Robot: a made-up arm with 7 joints.
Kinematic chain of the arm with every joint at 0, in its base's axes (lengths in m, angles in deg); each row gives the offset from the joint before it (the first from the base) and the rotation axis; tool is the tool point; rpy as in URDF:
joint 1: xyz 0 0 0 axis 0.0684 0.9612 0.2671
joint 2: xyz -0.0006 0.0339 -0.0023 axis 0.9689 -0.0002 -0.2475
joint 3: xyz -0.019 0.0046 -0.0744 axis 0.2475 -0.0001 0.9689
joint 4: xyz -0.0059 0 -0.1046 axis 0.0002 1 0
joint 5: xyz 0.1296 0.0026 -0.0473 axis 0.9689 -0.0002 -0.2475
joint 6: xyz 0.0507 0 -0.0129 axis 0.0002 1 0
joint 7: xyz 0.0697 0 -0.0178 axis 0.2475 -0.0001 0.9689
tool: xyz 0 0 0 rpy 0 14.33 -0.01
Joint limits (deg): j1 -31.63..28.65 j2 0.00..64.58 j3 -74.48..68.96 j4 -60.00..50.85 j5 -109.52..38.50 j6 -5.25..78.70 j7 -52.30..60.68
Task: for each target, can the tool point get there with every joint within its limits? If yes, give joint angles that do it. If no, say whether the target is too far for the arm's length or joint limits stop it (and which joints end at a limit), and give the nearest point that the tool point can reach.
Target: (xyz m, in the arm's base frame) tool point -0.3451 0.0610 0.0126
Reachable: no: joint limits stop it (at a limit: joint 1, joint 2, joint 3, joint 6) | nearest point -0.1784 0.0349 -0.1787 | short by 0.255 m
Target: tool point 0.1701 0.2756 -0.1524
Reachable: yes | joints -1.61 26.00 40.10 -12.31 -2.33 58.37 20.62
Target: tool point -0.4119 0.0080 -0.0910
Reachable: no: joint limits stop it (at a limit: joint 1, joint 3, joint 4, joint 6) | nearest point -0.2823 0.0367 -0.2607 | short by 0.215 m
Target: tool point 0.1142 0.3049 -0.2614
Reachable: yes | joints 3.17 26.72 31.80 18.73 19.69 37.43 22.86
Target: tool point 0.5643 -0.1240 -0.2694
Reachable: no: too far | nearest point 0.3203 -0.0499 -0.2195 | short by 0.260 m
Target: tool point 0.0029 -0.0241 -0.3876
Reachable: yes | joints 3.06 19.19 -49.90 23.07 -33.05 49.23 33.78
